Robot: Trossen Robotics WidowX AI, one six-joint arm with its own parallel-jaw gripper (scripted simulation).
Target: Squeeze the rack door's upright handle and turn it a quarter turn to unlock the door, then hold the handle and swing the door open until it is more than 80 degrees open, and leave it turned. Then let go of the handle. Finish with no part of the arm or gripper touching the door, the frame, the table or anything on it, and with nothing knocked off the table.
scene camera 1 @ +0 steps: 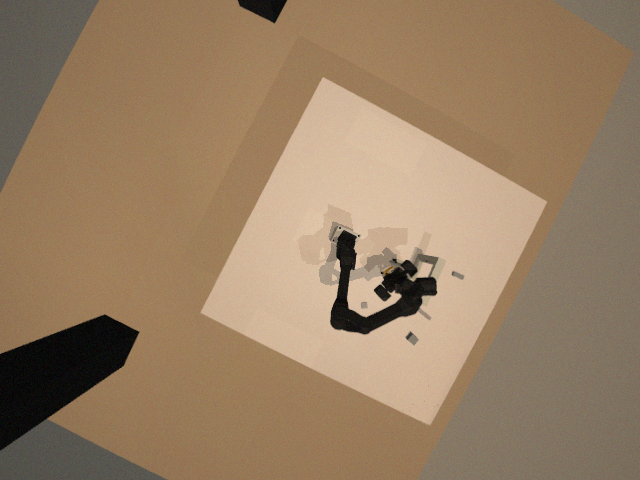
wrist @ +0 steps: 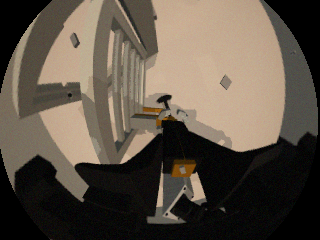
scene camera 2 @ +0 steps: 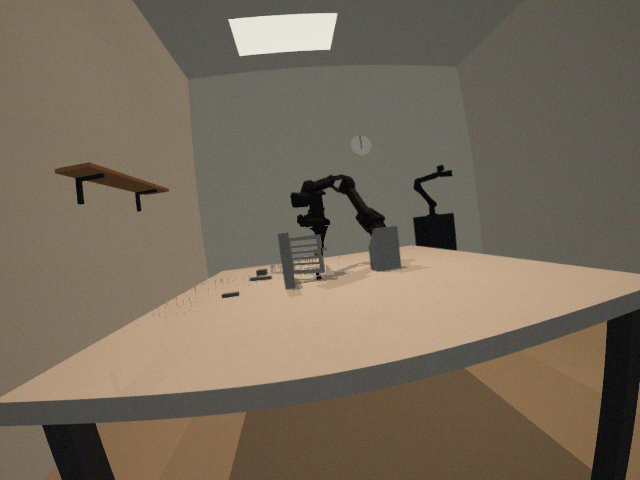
Scene:
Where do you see a grey rack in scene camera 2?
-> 285,247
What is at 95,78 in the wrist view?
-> A grey rack.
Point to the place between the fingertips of my gripper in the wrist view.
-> At 174,135

